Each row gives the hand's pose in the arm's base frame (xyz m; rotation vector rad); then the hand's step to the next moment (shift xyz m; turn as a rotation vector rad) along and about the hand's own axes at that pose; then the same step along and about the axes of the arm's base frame.
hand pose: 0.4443 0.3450 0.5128 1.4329 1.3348 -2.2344
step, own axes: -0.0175 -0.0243 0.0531 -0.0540 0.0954 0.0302
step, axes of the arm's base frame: -0.0386 -0.0311 0.0355 0.0620 -0.0949 -0.0090
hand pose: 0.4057 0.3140 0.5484 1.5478 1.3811 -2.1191
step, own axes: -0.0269 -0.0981 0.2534 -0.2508 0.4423 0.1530
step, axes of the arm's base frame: -0.2146 -0.1458 0.0852 0.2793 -0.4497 -0.0411
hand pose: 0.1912 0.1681 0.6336 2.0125 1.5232 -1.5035
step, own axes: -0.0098 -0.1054 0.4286 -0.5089 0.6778 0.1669
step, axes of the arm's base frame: -0.3370 -0.2433 -0.1490 0.4741 -0.7190 0.0676
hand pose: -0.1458 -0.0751 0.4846 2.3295 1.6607 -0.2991
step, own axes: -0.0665 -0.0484 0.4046 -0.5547 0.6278 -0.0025
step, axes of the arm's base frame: -0.0731 -0.1779 -0.3654 0.4144 -0.6884 0.2372
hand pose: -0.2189 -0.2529 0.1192 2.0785 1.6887 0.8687
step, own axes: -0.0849 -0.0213 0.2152 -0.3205 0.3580 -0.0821
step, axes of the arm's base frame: 0.1109 -0.0497 -0.1980 0.1846 -0.4065 0.1957
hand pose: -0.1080 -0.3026 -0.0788 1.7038 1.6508 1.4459
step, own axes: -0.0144 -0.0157 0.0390 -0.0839 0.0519 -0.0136
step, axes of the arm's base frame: 0.0271 0.0060 -0.0347 0.0331 -0.0929 0.0139
